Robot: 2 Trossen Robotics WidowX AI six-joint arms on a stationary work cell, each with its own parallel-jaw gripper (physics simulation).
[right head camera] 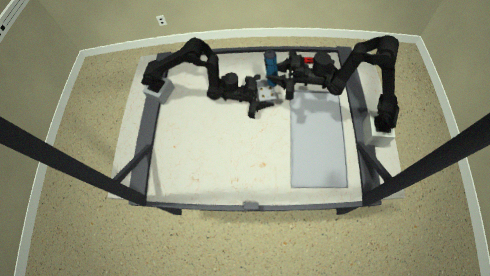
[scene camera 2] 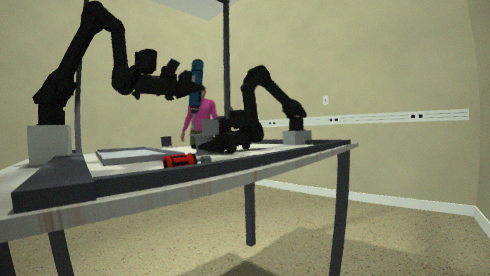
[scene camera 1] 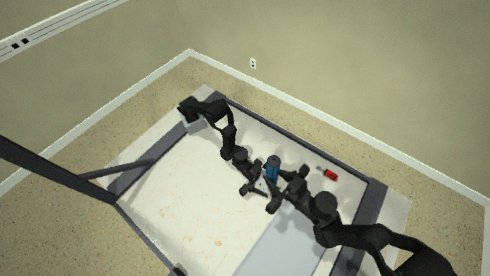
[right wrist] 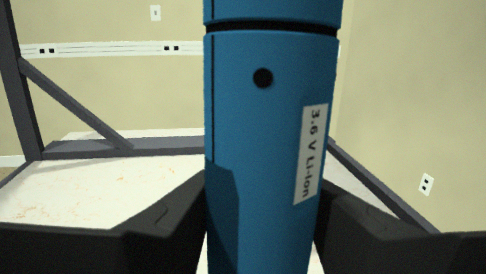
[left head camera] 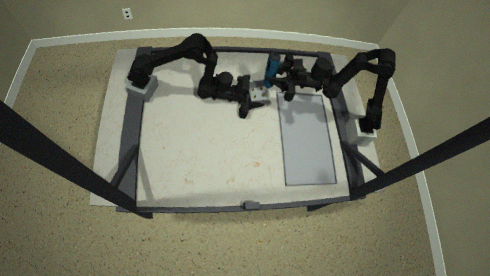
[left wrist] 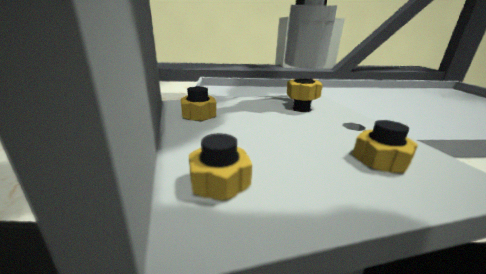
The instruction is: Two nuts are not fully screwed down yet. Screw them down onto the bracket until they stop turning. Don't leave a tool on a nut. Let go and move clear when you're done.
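Pixels of known places: left gripper, fingertip midpoint: (right head camera: 275, 98) (scene camera 2: 194, 147) (left head camera: 264, 99); right gripper, fingertip midpoint: (right head camera: 266, 71) (scene camera 2: 200, 89) (scene camera 1: 267, 171) (right wrist: 257, 180) (left head camera: 265, 73); left arm's base, link origin: (right head camera: 156, 85) (scene camera 2: 296, 130) (scene camera 1: 191, 116) (left head camera: 140, 81); right arm's base, link origin: (right head camera: 382, 124) (left head camera: 365, 125).
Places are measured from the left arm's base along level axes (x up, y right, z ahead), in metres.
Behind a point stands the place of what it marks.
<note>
My left gripper (left head camera: 255, 93) (right head camera: 263, 92) is shut on the grey bracket (left head camera: 260, 95) @(x 0.000, y -0.128, z 0.486 m) (right head camera: 267, 94) @(x 0.000, y -0.127, z 0.479 m) (scene camera 2: 210, 126) @(x 0.022, y -0.167, z 0.457 m) (left wrist: 300, 175) @(x 0.000, y -0.127, z 0.455 m). In the left wrist view, one yellow nut (left wrist: 304, 90) @(x 0.008, y -0.130, z 0.492 m) sits high on its black stud, with thread showing below it. Three other nuts, at front left (left wrist: 220, 175), at right (left wrist: 385, 152) @(x 0.005, y -0.112, z 0.462 m) and at back left (left wrist: 198, 107) @(x 0.005, y -0.158, z 0.473 m), sit low at the plate. My right gripper (scene camera 2: 196, 89) @(x 0.149, y -0.125, z 0.478 m) (right wrist: 257, 180) @(x 0.149, y -0.125, z 0.478 m) is shut on the blue power driver (left head camera: 272, 70) @(x 0.192, y -0.110, z 0.499 m) (right head camera: 271, 67) @(x 0.200, y -0.111, z 0.502 m) (scene camera 1: 272, 170) @(x 0.224, y -0.115, z 0.506 m) (scene camera 2: 197, 75) @(x 0.191, y -0.149, z 0.494 m) (right wrist: 265, 125) @(x 0.187, y -0.132, z 0.514 m), held nearly upright. Its grey socket (left wrist: 312, 37) @(x 0.023, y -0.130, z 0.498 m) shows above the high nut in the picture, apart from it.
A red-handled tool (right head camera: 309, 60) @(x -0.041, y -0.407, z 0.577 m) (scene camera 1: 330, 174) @(x -0.038, y -0.409, z 0.573 m) (scene camera 2: 180, 160) @(x -0.045, y -0.431, z 0.572 m) lies near the table's back edge, behind the right arm. A shallow grey tray (left head camera: 307, 145) @(x -0.062, y -0.024, z 0.739 m) (right head camera: 319, 145) @(x -0.062, y -0.027, z 0.743 m) (scene camera 1: 272, 245) @(x -0.062, y -0.042, z 0.673 m) lies on the table's right part in the head views. A person in pink (scene camera 2: 206, 114) stands beyond the table.
</note>
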